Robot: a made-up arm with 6 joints. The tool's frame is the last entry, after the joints. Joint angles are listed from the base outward. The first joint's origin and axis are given. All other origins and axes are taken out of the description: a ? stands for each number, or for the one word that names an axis. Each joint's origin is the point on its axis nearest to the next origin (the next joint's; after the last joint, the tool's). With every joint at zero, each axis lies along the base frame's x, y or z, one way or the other. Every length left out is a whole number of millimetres.
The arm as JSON. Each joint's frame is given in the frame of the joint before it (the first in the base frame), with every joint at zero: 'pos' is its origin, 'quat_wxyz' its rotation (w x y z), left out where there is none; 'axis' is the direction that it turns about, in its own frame. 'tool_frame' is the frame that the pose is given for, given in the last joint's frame.
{
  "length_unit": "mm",
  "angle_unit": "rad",
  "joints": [
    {
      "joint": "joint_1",
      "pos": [
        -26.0,
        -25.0,
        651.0
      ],
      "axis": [
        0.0,
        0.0,
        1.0
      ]
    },
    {
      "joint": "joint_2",
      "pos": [
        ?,
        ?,
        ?
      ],
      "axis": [
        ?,
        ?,
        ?
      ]
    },
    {
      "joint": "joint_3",
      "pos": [
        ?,
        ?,
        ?
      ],
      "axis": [
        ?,
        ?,
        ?
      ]
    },
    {
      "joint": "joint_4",
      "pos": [
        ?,
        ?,
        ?
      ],
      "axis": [
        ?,
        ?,
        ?
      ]
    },
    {
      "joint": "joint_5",
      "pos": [
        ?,
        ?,
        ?
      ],
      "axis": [
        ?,
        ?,
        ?
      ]
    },
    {
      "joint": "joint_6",
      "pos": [
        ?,
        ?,
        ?
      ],
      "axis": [
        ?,
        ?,
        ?
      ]
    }
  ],
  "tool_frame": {
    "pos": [
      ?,
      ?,
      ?
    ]
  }
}
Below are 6 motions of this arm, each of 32 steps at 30 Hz.
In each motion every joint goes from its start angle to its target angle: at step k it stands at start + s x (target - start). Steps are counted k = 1, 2, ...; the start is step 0. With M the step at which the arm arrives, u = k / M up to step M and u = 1 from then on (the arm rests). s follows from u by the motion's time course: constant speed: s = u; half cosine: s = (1 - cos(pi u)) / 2; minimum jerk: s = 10 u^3 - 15 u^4 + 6 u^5.
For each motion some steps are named. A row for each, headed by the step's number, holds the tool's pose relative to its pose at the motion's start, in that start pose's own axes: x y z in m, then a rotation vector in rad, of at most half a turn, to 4 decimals.
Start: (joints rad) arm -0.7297 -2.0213 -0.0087 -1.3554 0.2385 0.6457
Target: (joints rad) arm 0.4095 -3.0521 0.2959 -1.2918 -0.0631 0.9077
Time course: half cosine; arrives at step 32
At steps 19, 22, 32:
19: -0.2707 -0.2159 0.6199 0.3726 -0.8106 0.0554
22: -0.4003 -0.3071 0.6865 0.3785 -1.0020 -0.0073
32: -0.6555 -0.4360 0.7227 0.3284 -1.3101 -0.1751

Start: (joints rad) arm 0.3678 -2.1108 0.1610 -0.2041 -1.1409 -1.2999
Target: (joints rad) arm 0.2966 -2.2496 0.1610 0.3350 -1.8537 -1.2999
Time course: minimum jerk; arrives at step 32
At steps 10, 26, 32:
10: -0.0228 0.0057 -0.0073 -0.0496 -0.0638 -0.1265
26: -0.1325 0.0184 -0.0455 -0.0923 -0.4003 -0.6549
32: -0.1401 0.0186 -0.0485 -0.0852 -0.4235 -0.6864

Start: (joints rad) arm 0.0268 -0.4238 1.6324 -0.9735 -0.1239 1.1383
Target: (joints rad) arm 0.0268 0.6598 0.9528 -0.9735 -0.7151 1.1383
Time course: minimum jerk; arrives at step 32
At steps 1, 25, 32:
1: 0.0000 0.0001 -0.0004 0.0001 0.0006 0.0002
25: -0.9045 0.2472 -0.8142 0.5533 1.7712 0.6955
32: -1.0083 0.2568 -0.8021 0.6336 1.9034 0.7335

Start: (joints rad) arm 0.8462 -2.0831 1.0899 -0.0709 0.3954 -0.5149
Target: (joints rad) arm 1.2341 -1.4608 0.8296 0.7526 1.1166 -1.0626
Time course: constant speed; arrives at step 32
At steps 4, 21, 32:
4: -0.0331 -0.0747 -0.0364 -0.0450 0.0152 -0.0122
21: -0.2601 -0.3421 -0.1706 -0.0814 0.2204 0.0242
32: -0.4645 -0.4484 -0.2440 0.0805 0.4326 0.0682

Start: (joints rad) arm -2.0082 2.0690 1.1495 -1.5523 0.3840 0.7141
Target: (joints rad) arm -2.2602 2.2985 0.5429 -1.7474 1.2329 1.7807
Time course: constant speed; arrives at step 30
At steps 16, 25, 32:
16: -0.0879 -0.2897 -0.1729 -0.6142 0.1427 -0.7141
25: -0.2071 -0.4190 -0.2585 -0.9973 0.4164 -1.0713
32: -0.2914 -0.4739 -0.2981 -1.2116 0.6278 -1.2406

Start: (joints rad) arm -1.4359 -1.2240 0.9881 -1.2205 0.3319 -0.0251
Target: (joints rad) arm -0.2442 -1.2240 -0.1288 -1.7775 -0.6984 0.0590
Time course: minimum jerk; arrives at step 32
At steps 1, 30, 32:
1: 0.0000 -0.0003 0.0001 0.0003 0.0002 -0.0005
30: -0.4855 -0.3878 -0.2353 1.8828 0.6031 -0.7190
32: -0.4866 -0.3867 -0.2362 1.8882 0.6034 -0.7179

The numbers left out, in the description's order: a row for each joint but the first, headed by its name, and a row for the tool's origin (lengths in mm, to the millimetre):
joint_2: xyz 3.0 -24.0 0.0, axis 0.0 1.0 0.0
joint_3: xyz -3.0 0.0 237.0, axis 0.0 -1.0 0.0
joint_4: xyz 663.0 0.0 -6.0, axis -1.0 0.0 0.0
joint_5: xyz 0.0 -109.0 -16.0, axis 0.0 -1.0 0.0
joint_6: xyz 38.0 0.0 12.0, axis -1.0 0.0 0.0
tool: xyz 0.0 27.0 10.0

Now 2 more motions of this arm.
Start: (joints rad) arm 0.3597 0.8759 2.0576 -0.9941 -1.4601 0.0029
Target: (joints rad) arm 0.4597 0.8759 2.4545 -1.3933 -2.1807 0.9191
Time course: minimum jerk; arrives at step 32
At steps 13, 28, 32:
13: -0.0224 0.0916 -0.0071 -0.4195 0.1554 0.1883
28: -0.0977 0.2481 -0.0505 -1.3491 0.3573 0.6344
32: -0.0998 0.2514 -0.0518 -1.3727 0.3608 0.6464

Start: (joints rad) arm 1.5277 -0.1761 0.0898 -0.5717 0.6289 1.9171
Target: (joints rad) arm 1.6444 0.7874 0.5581 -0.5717 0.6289 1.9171
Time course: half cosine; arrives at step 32
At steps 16, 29, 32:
16: -0.0574 0.2169 -0.0002 -0.0434 -0.0119 0.2503
29: -0.1831 0.4117 -0.0151 -0.0948 -0.0324 0.4874
32: -0.1904 0.4197 -0.0162 -0.0974 -0.0335 0.4980

